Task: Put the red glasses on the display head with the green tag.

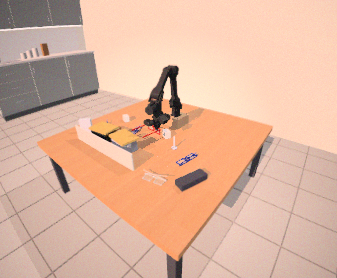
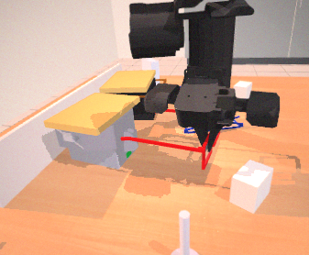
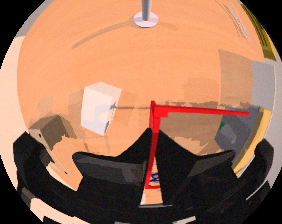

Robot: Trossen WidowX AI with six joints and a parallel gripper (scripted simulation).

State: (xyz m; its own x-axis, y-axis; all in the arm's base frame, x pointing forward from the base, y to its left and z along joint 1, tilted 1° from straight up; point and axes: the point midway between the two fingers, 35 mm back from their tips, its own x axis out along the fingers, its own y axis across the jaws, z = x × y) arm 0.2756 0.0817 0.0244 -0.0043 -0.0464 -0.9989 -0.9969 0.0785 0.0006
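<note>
Right now my gripper tip is 210 mm short of the grey display head, 50 mm to the left of it and 10 mm above it. Also, from my gripper tip: long white panel: 350 mm ahead, 150 mm to the right, 20 mm below; thin white post: 160 mm to the left, 50 mm below; dark case: 180 mm ahead, 440 mm to the left, 50 mm below.
</note>
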